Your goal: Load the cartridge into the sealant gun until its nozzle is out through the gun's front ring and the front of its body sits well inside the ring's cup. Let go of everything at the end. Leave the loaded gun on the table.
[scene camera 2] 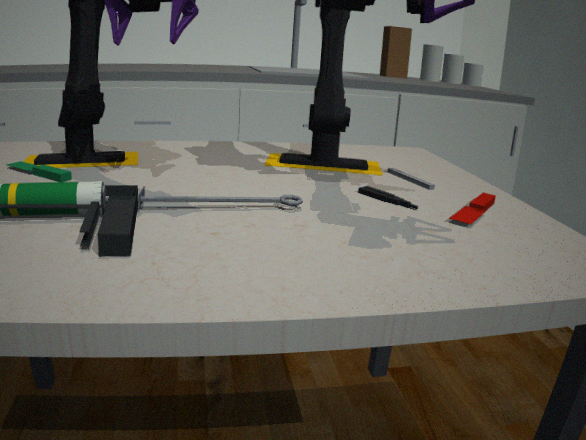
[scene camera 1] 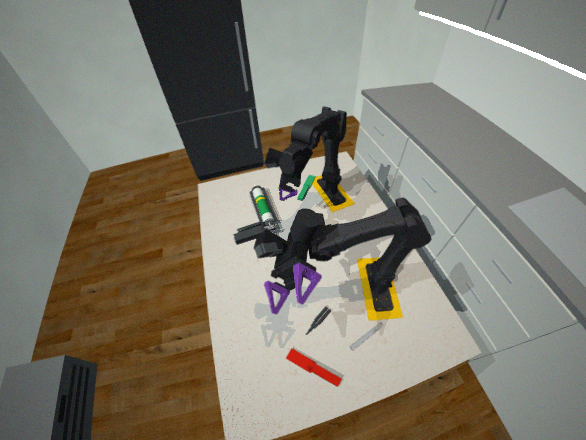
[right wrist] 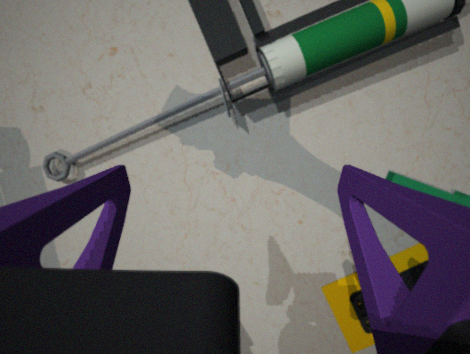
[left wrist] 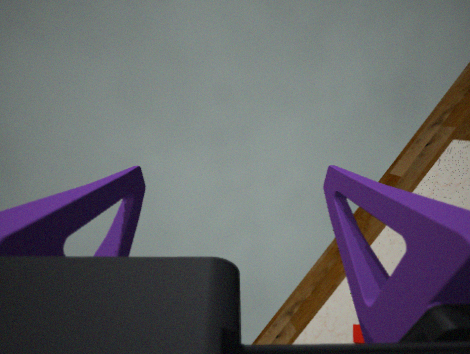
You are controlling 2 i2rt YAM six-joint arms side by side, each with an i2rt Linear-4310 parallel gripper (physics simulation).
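Places are measured from the left arm's base along level axes (x left, y back, z up), in centimetres.
Where they show: left gripper, fingertip midpoint: [scene camera 1: 286, 308] [left wrist: 234, 176]; right gripper, fingertip midpoint: [scene camera 2: 143, 43] [scene camera 1: 282, 191] [right wrist: 234, 177]; left arm's base, origin of the base link: [scene camera 2: 323, 163] [scene camera 1: 378, 286]; right arm's base, origin of the base link: [scene camera 2: 80, 160] [scene camera 1: 330, 191].
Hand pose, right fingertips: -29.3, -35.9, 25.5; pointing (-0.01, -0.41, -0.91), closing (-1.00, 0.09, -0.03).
Note:
Each offset is from my right fingertips to the top centre of the thing, as dx, dy, dz. "pt": to the spot under its first point.
The sealant gun @(pt +2.9, -15.7, -22.2) [scene camera 1: 250, 233] [scene camera 2: 117, 225] [right wrist: 215, 30] lies on the table, its plunger rod @(+9.5, -3.3, -22.9) [scene camera 2: 215, 199] [right wrist: 145, 120] drawn far back. The green and white cartridge @(-16.8, -12.0, -20.6) [scene camera 1: 262, 206] [scene camera 2: 55, 196] [right wrist: 345, 37] lies along the gun's cradle. Its front end is near the ring at the upper right in the right wrist view; the nozzle cannot be made out. My right gripper [scene camera 1: 287, 194] [scene camera 2: 145, 43] [right wrist: 234, 177] is open and empty, above the table between the gun and the right arm's base. My left gripper [scene camera 1: 288, 306] [left wrist: 234, 176] is open and empty, raised above the table.
A green block tool @(-27.6, +10.9, -23.9) [scene camera 1: 306, 187] [scene camera 2: 50, 171] lies by the right arm's base. A dark pen-like tool @(+41.5, +10.7, -24.5) [scene camera 1: 319, 320] [scene camera 2: 387, 196], a grey bar @(+48.0, +27.5, -24.6) [scene camera 1: 366, 336] [scene camera 2: 411, 178] and a red tool @(+57.2, +8.2, -23.9) [scene camera 1: 312, 367] [scene camera 2: 470, 211] lie near the left arm's side.

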